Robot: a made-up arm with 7 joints.
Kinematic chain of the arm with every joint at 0, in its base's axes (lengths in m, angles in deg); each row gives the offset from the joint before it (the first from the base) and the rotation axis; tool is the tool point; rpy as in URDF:
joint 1: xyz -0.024 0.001 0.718 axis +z
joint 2: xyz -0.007 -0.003 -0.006 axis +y
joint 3: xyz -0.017 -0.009 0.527 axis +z
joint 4: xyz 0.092 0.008 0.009 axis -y
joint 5: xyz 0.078 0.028 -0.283 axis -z
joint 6: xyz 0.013 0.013 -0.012 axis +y
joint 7: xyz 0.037 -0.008 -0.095 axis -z
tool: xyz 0 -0.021 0.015 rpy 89.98 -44.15 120.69
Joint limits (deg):
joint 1: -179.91..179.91
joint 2: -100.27..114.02
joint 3: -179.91..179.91
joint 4: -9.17..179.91
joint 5: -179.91..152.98
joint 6: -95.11..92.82
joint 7: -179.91..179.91
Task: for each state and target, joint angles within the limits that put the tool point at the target. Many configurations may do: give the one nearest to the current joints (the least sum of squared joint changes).
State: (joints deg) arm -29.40 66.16 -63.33 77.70 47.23 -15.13 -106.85
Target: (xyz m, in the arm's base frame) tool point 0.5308 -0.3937 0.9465
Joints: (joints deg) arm 4.35 46.78 -60.09 69.02 50.57 -20.11 -106.11
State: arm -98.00 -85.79 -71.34 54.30 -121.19 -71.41 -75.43
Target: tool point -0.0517 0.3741 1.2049
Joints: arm -114.01 -67.40 -46.17 71.42 -111.54 -69.35 -73.68
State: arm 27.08 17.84 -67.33 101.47 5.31 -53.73 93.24
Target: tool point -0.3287 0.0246 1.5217
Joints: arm -3.15 -20.98 -63.66 165.96 5.28 -79.52 93.73
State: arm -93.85 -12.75 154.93 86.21 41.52 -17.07 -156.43
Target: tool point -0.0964 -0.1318 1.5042
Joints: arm -109.90 47.99 179.91 82.53 33.87 -18.00 -158.34
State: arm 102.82 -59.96 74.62 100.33 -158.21 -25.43 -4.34
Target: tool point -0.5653 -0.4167 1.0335
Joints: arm 76.98 -59.48 75.82 100.59 -157.22 -21.81 -3.92
